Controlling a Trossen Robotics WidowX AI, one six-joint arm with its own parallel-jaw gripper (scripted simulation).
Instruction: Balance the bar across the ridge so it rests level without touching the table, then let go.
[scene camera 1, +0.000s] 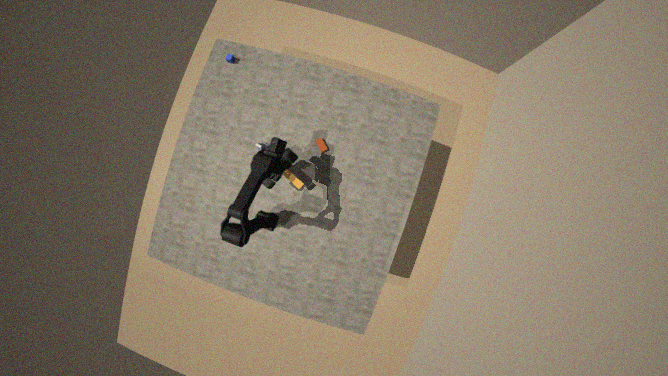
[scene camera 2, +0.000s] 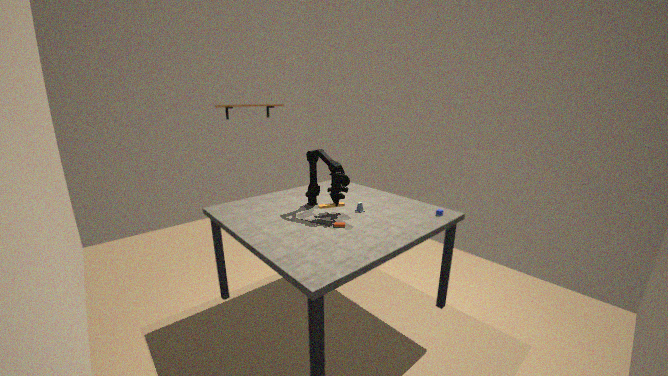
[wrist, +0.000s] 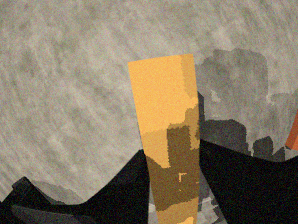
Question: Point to my gripper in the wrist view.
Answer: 170, 151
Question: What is my gripper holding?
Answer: A yellow-orange bar.
